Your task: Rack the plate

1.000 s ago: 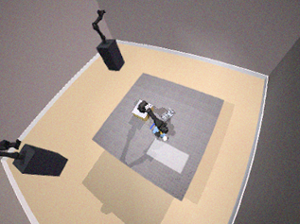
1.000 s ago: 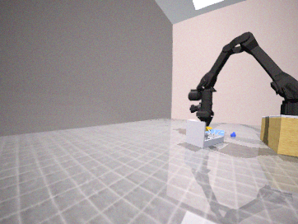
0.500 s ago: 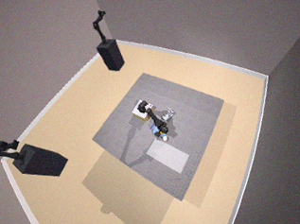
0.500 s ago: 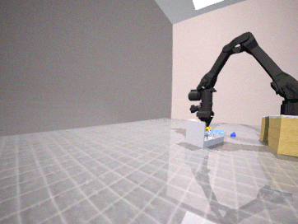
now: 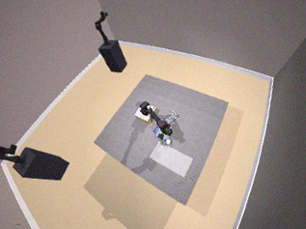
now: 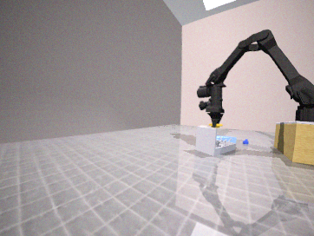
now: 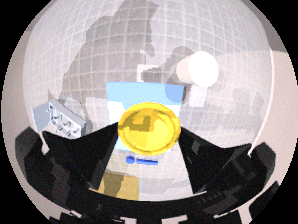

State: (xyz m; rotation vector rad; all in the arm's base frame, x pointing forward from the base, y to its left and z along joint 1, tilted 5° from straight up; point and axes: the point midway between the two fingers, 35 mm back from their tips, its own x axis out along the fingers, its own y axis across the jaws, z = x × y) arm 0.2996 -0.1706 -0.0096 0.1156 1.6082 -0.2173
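Right now the dish rack is 22 cm to the left of my gripper tip and 3 cm below it. Round my gripper tip: plate 1 cm above; then white cup 7 cm to the right, 6 cm ahead, 3 cm below; then blue spoon 14 cm behind, 5 cm to the left, 5 cm below.
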